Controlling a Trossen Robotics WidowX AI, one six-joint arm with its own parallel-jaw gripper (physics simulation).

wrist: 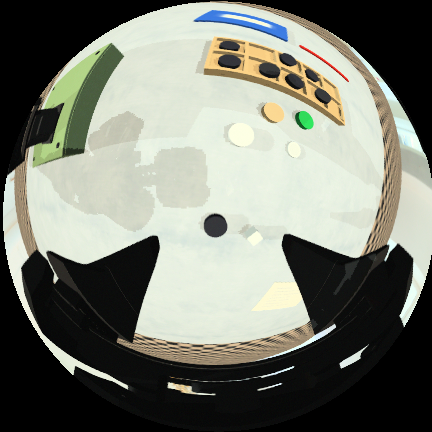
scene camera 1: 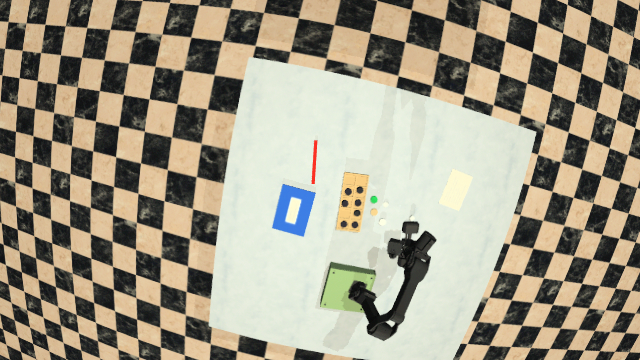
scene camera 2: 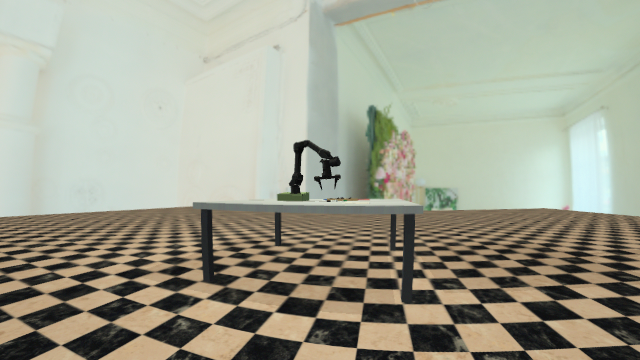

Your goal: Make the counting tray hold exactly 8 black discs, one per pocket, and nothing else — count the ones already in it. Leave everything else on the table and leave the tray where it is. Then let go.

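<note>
The tan counting tray point(scene camera 1: 361, 177) point(wrist: 220, 72) has two rows of pockets. Several black discs sit in it, one per pocket. One far-row pocket near the green-base end and the two pockets at the opposite end are empty. A loose black disc point(wrist: 215, 225) lies on the table beneath my gripper point(scene camera 1: 410, 246) point(scene camera 2: 328, 188) point(wrist: 221, 237); the arm hides it in the first scene view. The gripper points down, high above the table, open and empty. In the wrist view the disc shows between the fingertips, left of centre.
A white cube point(scene camera 1: 412, 217) point(wrist: 254, 237) lies near the loose disc. Green point(scene camera 1: 374, 199) point(wrist: 304, 120), peach point(scene camera 1: 374, 212) point(wrist: 273, 112) and two white discs point(wrist: 241, 134) point(wrist: 294, 149) lie beside the tray. Blue plate point(scene camera 1: 307, 200) point(wrist: 210, 17), red stick point(scene camera 1: 314, 162) point(wrist: 325, 61), cream card point(scene camera 1: 456, 190) point(wrist: 275, 296).
</note>
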